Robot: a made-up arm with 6 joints. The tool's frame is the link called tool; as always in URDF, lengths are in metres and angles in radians. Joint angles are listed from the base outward.
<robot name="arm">
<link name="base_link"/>
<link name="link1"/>
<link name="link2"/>
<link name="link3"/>
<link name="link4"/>
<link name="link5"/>
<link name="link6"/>
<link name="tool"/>
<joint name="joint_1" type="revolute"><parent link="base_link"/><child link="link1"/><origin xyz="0.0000 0.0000 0.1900" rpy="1.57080 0.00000 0.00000"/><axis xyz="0 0 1"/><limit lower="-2.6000" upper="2.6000"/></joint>
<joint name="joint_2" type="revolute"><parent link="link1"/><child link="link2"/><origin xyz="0.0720 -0.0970 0.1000" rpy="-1.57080 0.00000 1.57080"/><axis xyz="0 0 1"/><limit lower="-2.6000" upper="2.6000"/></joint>
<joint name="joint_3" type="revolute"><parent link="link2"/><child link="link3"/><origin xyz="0.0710 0.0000 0.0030" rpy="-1.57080 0.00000 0.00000"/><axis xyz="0 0 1"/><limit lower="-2.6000" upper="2.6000"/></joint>
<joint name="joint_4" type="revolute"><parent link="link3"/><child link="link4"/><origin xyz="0.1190 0.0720 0.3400" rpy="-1.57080 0.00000 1.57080"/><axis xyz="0 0 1"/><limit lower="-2.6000" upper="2.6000"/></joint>
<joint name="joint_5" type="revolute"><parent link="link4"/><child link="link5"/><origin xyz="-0.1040 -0.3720 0.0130" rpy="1.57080 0.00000 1.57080"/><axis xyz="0 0 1"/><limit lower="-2.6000" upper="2.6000"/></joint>
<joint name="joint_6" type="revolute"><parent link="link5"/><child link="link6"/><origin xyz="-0.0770 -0.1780 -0.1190" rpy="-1.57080 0.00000 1.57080"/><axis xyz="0 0 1"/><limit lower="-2.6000" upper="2.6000"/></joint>
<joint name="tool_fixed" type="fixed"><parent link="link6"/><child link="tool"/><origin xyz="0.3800 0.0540 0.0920" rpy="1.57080 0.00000 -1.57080"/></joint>
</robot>
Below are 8 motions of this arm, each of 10 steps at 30 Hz.
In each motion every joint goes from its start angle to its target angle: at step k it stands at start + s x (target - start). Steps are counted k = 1, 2, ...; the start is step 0. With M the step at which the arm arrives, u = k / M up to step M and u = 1 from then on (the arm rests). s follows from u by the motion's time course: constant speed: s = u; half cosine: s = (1 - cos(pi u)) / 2; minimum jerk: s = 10 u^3 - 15 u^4 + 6 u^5.
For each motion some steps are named. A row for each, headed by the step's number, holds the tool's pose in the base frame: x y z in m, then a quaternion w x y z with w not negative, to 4 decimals.
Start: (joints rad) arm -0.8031 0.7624 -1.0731 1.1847 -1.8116 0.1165
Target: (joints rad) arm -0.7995 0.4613 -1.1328 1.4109 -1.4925 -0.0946
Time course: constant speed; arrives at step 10
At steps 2, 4, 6, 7, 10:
2: -0.1991 0.5178 -0.2013 0.5188 -0.7480 0.1121 -0.3984
4: -0.1393 0.5336 -0.1754 0.5539 -0.7130 0.1244 -0.4116
6: -0.0784 0.5437 -0.1477 0.5857 -0.6759 0.1336 -0.4270
7: -0.0477 0.5465 -0.1332 0.6002 -0.6567 0.1370 -0.4356
10: 0.0445 0.5453 -0.0874 0.6376 -0.5974 0.1432 -0.4648

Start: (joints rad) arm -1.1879 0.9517 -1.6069 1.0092 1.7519 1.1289
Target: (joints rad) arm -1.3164 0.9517 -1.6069 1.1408 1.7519 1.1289
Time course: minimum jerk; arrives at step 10
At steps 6, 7, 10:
6: -0.8587 0.5679 0.1310 0.5982 0.6134 0.1965 0.4767
7: -0.8527 0.5789 0.1505 0.5989 0.6219 0.1952 0.4652
10: -0.8456 0.5902 0.1709 0.5996 0.6307 0.1938 0.4528

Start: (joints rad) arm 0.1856 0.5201 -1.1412 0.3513 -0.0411 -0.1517
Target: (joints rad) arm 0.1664 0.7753 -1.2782 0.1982 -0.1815 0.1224
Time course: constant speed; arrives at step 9
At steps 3, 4, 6, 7, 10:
3: 0.2727 0.6597 -0.3761 0.7260 -0.2007 -0.6577 0.0096
4: 0.2720 0.6323 -0.4132 0.7272 -0.2216 -0.6494 0.0180
6: 0.2702 0.5722 -0.4826 0.7276 -0.2635 -0.6325 0.0331
7: 0.2690 0.5396 -0.5148 0.7268 -0.2844 -0.6239 0.0397
10: 0.2663 0.4700 -0.5737 0.7230 -0.3261 -0.6069 0.0513

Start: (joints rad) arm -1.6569 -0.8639 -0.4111 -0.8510 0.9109 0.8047
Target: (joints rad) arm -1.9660 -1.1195 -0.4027 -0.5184 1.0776 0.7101
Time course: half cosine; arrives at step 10
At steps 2, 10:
2: 0.2077 0.0907 0.7963 0.3694 0.7630 0.5255 0.0717
10: 0.5959 0.1103 0.5869 0.3031 0.8088 0.4178 -0.2819

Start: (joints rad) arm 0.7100 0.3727 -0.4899 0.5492 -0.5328 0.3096
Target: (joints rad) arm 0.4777 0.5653 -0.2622 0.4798 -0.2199 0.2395
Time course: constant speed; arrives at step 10
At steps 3, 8, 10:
3: 0.3887 0.7179 -0.1804 0.8304 -0.1964 -0.3516 -0.3849
8: 0.3723 0.6941 -0.2959 0.8635 -0.2332 -0.2961 -0.3350
10: 0.3589 0.6833 -0.3412 0.8756 -0.2443 -0.2715 -0.3161

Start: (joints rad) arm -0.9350 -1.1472 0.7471 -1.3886 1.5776 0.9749
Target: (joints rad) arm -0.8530 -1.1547 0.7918 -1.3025 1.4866 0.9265
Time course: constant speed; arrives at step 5
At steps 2, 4, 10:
2: -0.0162 -0.6616 0.2279 0.3588 -0.7431 -0.1852 -0.5337
4: -0.0030 -0.6713 0.2541 0.3431 -0.7478 -0.2042 -0.5304
10: 0.0034 -0.6757 0.2675 0.3350 -0.7499 -0.2138 -0.5289

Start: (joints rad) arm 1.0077 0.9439 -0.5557 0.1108 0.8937 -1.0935
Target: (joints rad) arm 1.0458 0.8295 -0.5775 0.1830 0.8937 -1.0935
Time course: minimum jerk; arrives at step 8
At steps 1, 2, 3, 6, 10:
1: 0.5516 0.6884 0.0122 0.2954 0.0000 -0.9373 0.1851
2: 0.5451 0.6939 0.0210 0.2903 0.0053 -0.9393 0.1827
3: 0.5319 0.7044 0.0382 0.2803 0.0158 -0.9432 0.1779
6: 0.4800 0.7381 0.1000 0.2438 0.0540 -0.9550 0.1598
10: 0.4708 0.7430 0.1101 0.2377 0.0604 -0.9567 0.1568

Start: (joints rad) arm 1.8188 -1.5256 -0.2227 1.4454 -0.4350 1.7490
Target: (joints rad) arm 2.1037 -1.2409 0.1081 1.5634 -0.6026 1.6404
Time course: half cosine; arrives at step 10
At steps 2, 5, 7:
2: -1.0773 -0.5137 0.5652 0.6380 0.3267 0.4748 0.5108
5: -1.1432 -0.2856 0.5206 0.7210 0.3178 0.4520 0.4181
7: -1.1614 -0.1156 0.4804 0.7711 0.3181 0.4291 0.3465

